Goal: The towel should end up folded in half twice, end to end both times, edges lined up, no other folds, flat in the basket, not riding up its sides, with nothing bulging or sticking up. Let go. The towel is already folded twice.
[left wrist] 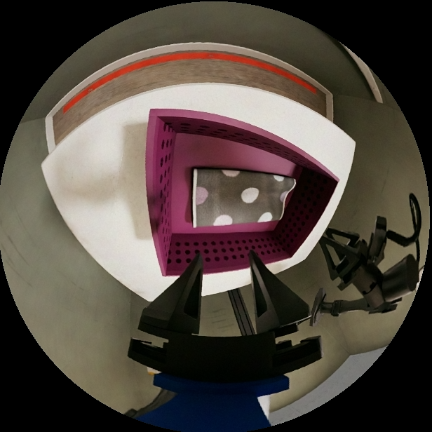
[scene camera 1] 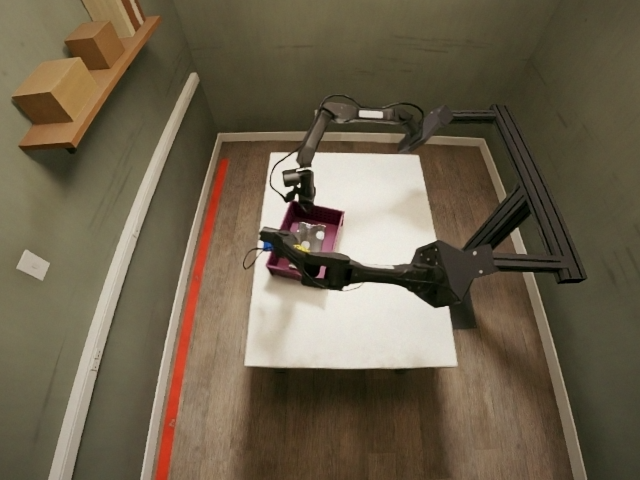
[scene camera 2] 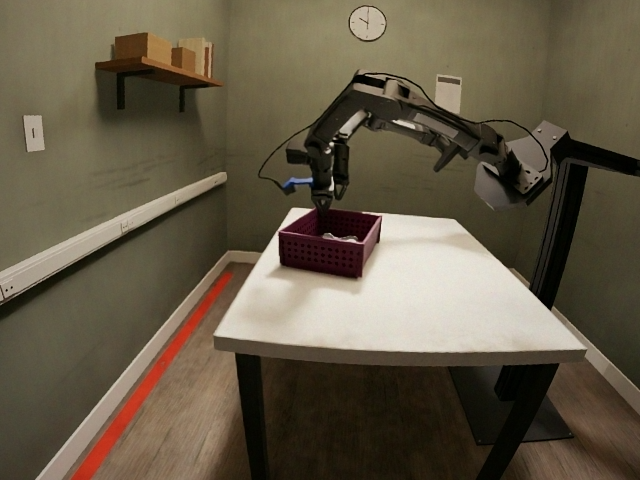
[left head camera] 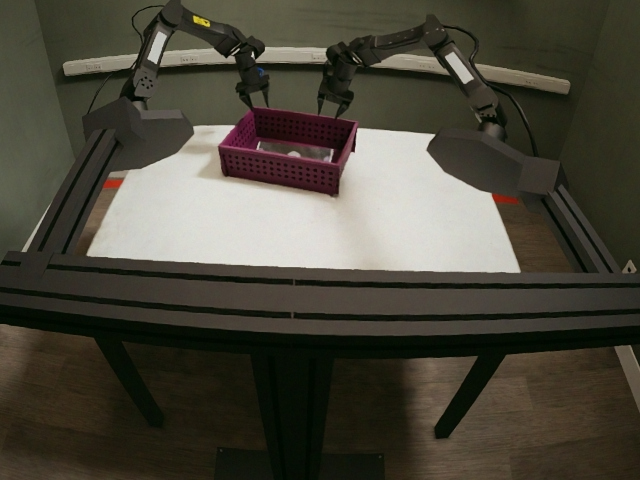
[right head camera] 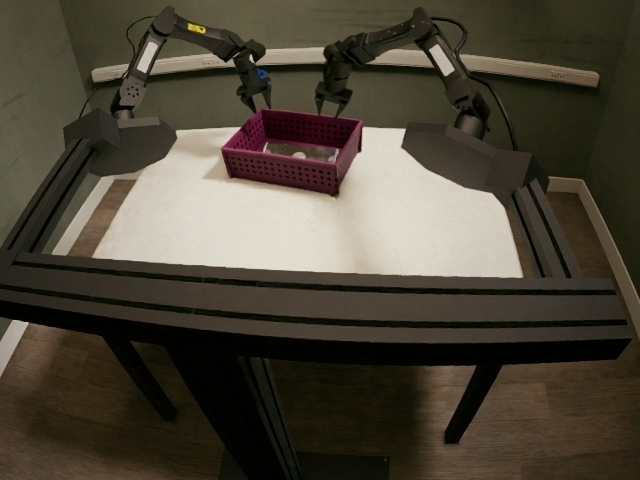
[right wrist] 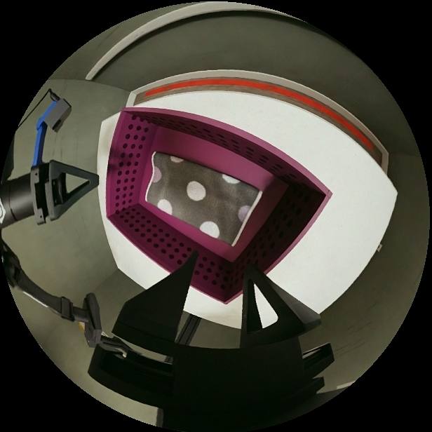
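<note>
The grey towel (scene camera 1: pixel 312 236) (left wrist: pixel 235 197) (right wrist: pixel 212 192) with white and pale purple dots lies as a folded rectangle on the floor of the purple basket (left head camera: pixel 279 173) (right head camera: pixel 279 174) (scene camera 2: pixel 320 255). It looks mostly flat, clear of the walls. One short end, at the right in the left wrist view, is slightly wavy. The layers inside the fold are hidden. My left gripper (left head camera: pixel 259 107) (right head camera: pixel 262 110) (left wrist: pixel 225 255) is open and empty above the basket's back rim. My right gripper (left head camera: pixel 327 115) (right head camera: pixel 327 114) (right wrist: pixel 222 261) is open and empty above the back rim, farther right.
The basket stands on the white table (left head camera: pixel 206 227) (scene camera 1: pixel 377 330) (scene camera 2: pixel 413 310), near its back edge in the head views. The basket's four upright walls surround the towel. A dark frame beam (left head camera: pixel 361 299) (right head camera: pixel 361 304) crosses the front. A shelf with boxes (scene camera 1: pixel 103 87) hangs on the wall.
</note>
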